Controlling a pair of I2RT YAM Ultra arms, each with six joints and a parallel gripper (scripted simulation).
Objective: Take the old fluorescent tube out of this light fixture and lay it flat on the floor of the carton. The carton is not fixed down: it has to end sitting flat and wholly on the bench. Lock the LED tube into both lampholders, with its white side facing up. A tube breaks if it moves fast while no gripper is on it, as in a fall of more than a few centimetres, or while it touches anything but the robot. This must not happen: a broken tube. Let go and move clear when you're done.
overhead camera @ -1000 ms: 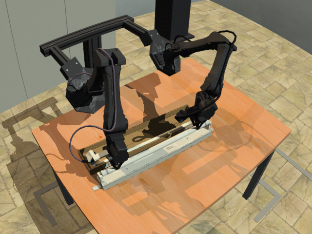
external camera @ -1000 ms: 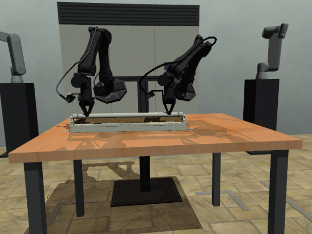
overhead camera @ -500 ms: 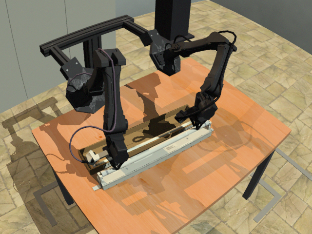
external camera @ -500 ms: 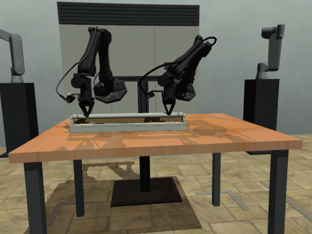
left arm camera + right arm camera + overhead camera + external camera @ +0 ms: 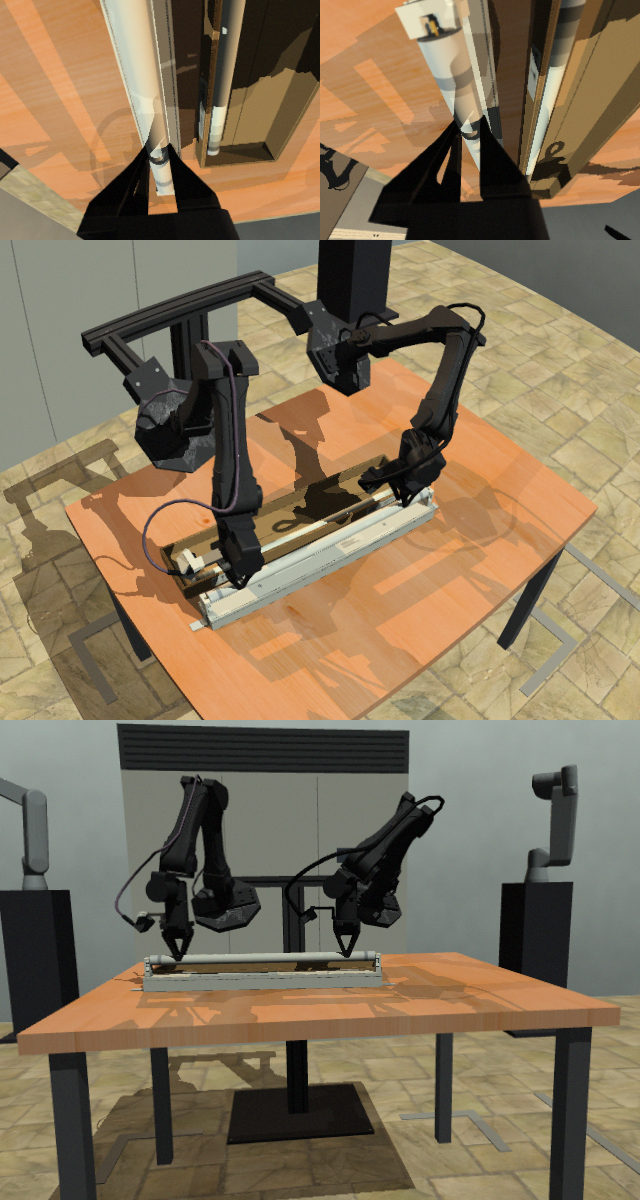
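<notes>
Right now my right hand is 2 cm short of the light fixture, 22 cm to the right of it and 3 cm above it.
The light fixture lies 220 mm to the right of my left hand, 30 mm below it and 20 mm behind it.
</notes>
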